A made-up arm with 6 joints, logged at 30 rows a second.
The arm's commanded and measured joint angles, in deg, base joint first. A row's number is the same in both.
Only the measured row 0 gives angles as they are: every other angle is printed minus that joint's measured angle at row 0.
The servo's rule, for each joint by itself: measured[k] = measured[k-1] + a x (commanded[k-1-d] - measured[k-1]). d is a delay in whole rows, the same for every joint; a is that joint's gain. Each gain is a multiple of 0.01, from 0.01 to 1. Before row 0 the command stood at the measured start. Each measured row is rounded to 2 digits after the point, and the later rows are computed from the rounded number. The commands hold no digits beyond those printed.
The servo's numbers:
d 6
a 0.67 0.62 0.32 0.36 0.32 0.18
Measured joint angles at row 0:
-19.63, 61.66, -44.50, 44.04, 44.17, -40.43
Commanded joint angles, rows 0 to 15:
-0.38, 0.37, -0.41, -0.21, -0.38, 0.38
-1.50, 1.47, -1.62, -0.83, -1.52, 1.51
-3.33, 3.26, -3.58, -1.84, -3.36, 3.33
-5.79, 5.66, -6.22, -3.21, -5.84, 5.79
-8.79, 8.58, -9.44, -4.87, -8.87, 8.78
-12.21, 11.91, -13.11, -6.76, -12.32, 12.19
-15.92, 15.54, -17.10, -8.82, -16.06, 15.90
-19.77, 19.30, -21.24, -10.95, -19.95, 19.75
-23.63, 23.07, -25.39, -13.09, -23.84, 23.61
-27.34, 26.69, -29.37, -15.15, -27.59, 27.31
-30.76, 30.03, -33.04, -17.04, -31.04, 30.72
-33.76, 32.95, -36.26, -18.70, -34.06, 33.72
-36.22, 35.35, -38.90, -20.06, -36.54, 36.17
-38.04, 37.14, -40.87, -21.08, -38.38, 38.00
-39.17, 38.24, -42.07, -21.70, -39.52, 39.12
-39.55, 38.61, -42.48, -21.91, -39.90, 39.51
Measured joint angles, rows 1 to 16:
0.00, 0.00, 0.00, 0.00, 0.00, 0.00
0.00, 0.00, 0.00, 0.00, 0.00, 0.00
0.00, 0.00, 0.00, 0.00, 0.00, 0.00
0.00, 0.00, 0.00, 0.00, 0.00, 0.00
0.00, 0.00, 0.00, 0.00, 0.00, 0.00
0.00, 0.00, 0.00, 0.00, 0.00, 0.00
-0.25, 0.23, -0.13, -0.08, -0.12, 0.07
-1.09, 1.00, -0.61, -0.35, -0.57, 0.33
-2.59, 2.40, -1.56, -0.89, -1.46, 0.87
-4.73, 4.42, -3.05, -1.73, -2.86, 1.76
-7.45, 7.00, -5.09, -2.86, -4.78, 3.02
-10.64, 10.04, -7.66, -4.26, -7.19, 4.67
-14.18, 13.45, -10.68, -5.90, -10.03, 6.69
-17.93, 17.08, -14.06, -7.72, -13.20, 9.04
-21.75, 20.79, -17.69, -9.65, -16.60, 11.66
-25.50, 24.45, -21.43, -11.63, -20.12, 14.48

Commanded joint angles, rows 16 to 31:
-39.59, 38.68, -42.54, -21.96, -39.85, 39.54
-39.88, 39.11, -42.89, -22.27, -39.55, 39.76
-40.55, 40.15, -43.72, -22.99, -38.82, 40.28
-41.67, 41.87, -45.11, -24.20, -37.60, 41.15
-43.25, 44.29, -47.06, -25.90, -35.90, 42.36
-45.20, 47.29, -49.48, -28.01, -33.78, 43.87
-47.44, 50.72, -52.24, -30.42, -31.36, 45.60
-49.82, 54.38, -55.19, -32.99, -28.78, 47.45
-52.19, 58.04, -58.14, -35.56, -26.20, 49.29
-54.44, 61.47, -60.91, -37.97, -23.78, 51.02
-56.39, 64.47, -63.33, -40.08, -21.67, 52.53
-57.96, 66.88, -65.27, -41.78, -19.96, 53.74
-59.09, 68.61, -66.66, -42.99, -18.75, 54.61
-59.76, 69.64, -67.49, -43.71, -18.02, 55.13
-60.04, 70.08, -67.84, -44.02, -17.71, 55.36
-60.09, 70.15, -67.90, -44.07, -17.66, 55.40
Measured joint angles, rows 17 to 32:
-29.02, 27.91, -25.15, -13.58, -23.61, 17.40
-32.20, 31.03, -28.71, -15.42, -26.95, 20.34
-34.89, 33.71, -31.97, -17.09, -30.02, 23.19
-37.00, 35.84, -34.82, -18.53, -32.70, 25.86
-38.45, 37.33, -37.14, -19.67, -34.88, 28.25
-39.19, 38.12, -38.85, -20.48, -36.49, 30.28
-39.46, 38.47, -40.03, -21.01, -37.57, 31.95
-39.74, 38.87, -40.95, -21.46, -38.20, 33.36
-40.28, 39.66, -41.84, -22.01, -38.40, 34.61
-41.21, 41.03, -42.89, -22.80, -38.14, 35.79
-42.58, 43.05, -44.22, -23.92, -37.42, 36.97
-44.34, 45.68, -45.90, -25.39, -36.26, 38.21
-46.42, 48.80, -47.93, -27.20, -34.69, 39.54
-48.70, 52.26, -50.25, -29.28, -32.80, 40.96
-51.04, 55.84, -52.77, -31.54, -30.69, 42.46
-53.32, 59.33, -55.37, -33.85, -28.48, 44.00

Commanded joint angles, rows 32 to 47:
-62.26, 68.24, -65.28, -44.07, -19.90, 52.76
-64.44, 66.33, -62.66, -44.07, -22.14, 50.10
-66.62, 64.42, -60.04, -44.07, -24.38, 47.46
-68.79, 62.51, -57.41, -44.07, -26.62, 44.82
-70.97, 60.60, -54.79, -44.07, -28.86, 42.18
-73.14, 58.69, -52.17, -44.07, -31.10, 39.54
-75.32, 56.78, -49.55, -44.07, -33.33, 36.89
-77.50, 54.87, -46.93, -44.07, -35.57, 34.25
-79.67, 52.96, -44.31, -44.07, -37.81, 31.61
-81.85, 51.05, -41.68, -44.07, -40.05, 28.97
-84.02, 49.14, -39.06, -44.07, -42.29, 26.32
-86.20, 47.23, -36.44, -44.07, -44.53, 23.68
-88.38, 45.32, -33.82, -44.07, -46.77, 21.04
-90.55, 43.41, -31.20, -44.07, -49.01, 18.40
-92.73, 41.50, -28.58, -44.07, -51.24, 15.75
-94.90, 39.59, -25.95, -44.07, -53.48, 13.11
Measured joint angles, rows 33 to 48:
-55.38, 62.52, -57.92, -36.09, -26.30, 45.54
-57.11, 65.22, -60.27, -38.14, -24.27, 47.02
-58.44, 67.32, -62.31, -39.89, -22.50, 48.39
-59.32, 68.76, -63.97, -41.27, -21.07, 49.60
-59.80, 69.58, -65.21, -42.26, -19.99, 50.64
-59.99, 69.93, -66.07, -42.91, -19.24, 51.50
-61.51, 68.88, -65.82, -43.33, -19.45, 51.73
-63.47, 67.30, -64.81, -43.60, -20.31, 51.44
-65.58, 65.51, -63.28, -43.77, -21.61, 50.72
-67.73, 63.65, -61.40, -43.88, -23.21, 49.66
-69.90, 61.76, -59.28, -43.95, -25.02, 48.31
-72.07, 59.86, -57.00, -43.99, -26.97, 46.73
-74.25, 57.95, -54.62, -44.02, -29.01, 44.96
-76.43, 56.04, -52.16, -44.04, -31.11, 43.03
-78.60, 54.13, -49.65, -44.05, -33.25, 40.97
-80.78, 52.22, -47.10, -44.06, -35.43, 38.81

